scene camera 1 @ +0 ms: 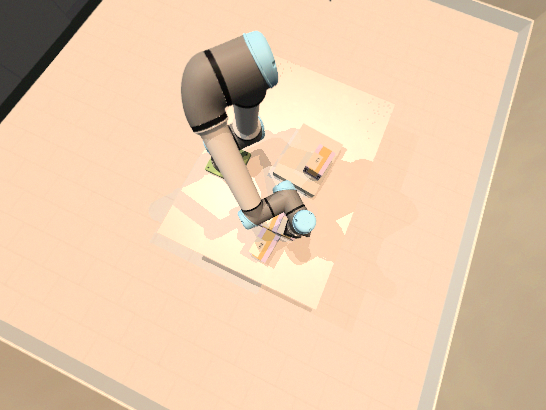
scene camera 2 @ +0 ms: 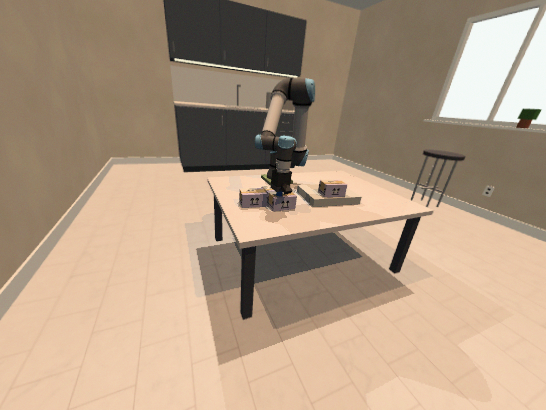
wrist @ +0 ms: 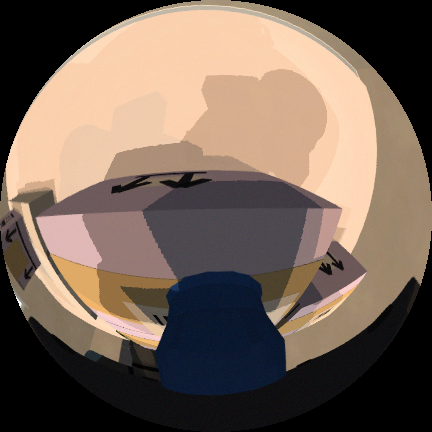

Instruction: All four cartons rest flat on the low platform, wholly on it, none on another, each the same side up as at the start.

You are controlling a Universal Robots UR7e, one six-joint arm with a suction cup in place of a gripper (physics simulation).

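Frame: origin at the arm's base, x back, y right, z up, level; centimetres.
Seen in the pictures: hand, tool point: (scene camera 2: 278, 197) (wrist: 210, 279).
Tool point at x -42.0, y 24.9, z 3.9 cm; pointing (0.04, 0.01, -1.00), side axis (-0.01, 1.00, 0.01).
Pixels of each thing's top centre, then the offset from my tool point to it. Level surfaces: height alone.
- pink-and-orange carton, top centre: (wrist: 157, 311) (scene camera 2: 282, 194) dx +0.5, dy -2.4, dz +1.3 cm
- second carton, top centre: (wrist: 322, 312) (scene camera 1: 263, 244) (scene camera 2: 253, 191) dx +9.7, dy +10.8, dz +1.3 cm
- further carton, top centre: (wrist: 189, 348) (scene camera 1: 273, 215) dx +9.8, dy -3.4, dz +1.3 cm
- low platform, top centre: (scene camera 1: 308, 158) (scene camera 2: 328, 190) dx +1.3, dy -37.9, dz -1.5 cm
- wooden table, surface height: dz -6.3 cm
My suction cup (scene camera 2: 280, 194) (wrist: 215, 282) is down against the top of a pink-and-orange carton (scene camera 2: 283, 202) (wrist: 195, 235), which rests on the table; in scene camera 1 the wrist covers the contact. A second carton (scene camera 1: 260, 249) (scene camera 2: 251, 199) (wrist: 341, 277) stands close beside it on the table. A further carton (wrist: 141, 339) shows partly behind the one at the cup. One carton (scene camera 1: 319, 161) (scene camera 2: 333, 189) (wrist: 19, 252) lies flat on the low platform (scene camera 1: 291, 161) (scene camera 2: 345, 201) (wrist: 40, 201), near one side. The carton at the cup shows no lift.
The wooden table (scene camera 1: 300, 292) (scene camera 2: 365, 217) carries everything. The arm's green base plate (scene camera 1: 215, 169) (scene camera 2: 266, 178) is behind the cartons. The arm (scene camera 1: 232, 167) (scene camera 2: 273, 115) arches over the table between its base and the cartons. A stool (scene camera 2: 443, 155) stands away from the table.
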